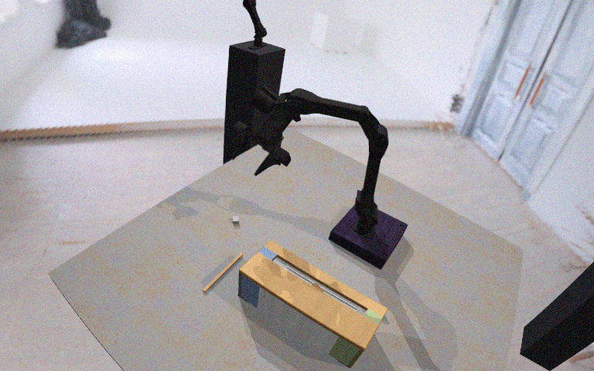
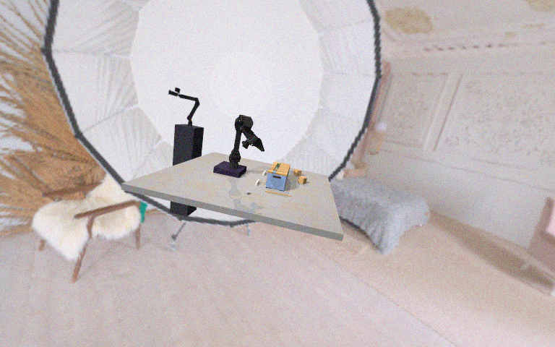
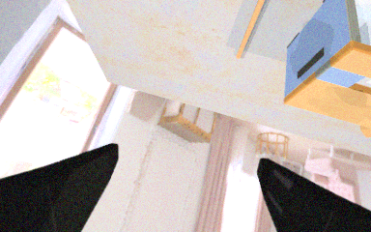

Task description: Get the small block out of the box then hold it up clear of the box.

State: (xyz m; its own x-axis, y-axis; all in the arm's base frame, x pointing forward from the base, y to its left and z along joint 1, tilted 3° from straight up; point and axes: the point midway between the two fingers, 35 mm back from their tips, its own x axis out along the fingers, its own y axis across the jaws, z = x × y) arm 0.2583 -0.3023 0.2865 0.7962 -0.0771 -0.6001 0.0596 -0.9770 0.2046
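Right now my gripper tip is 330 mm to the right of the box, 230 mm above it and 60 mm short of it. The rest, counted from my gripper tip: thin wooden stick: 290 mm below, 140 mm ahead, 60 mm to the left.
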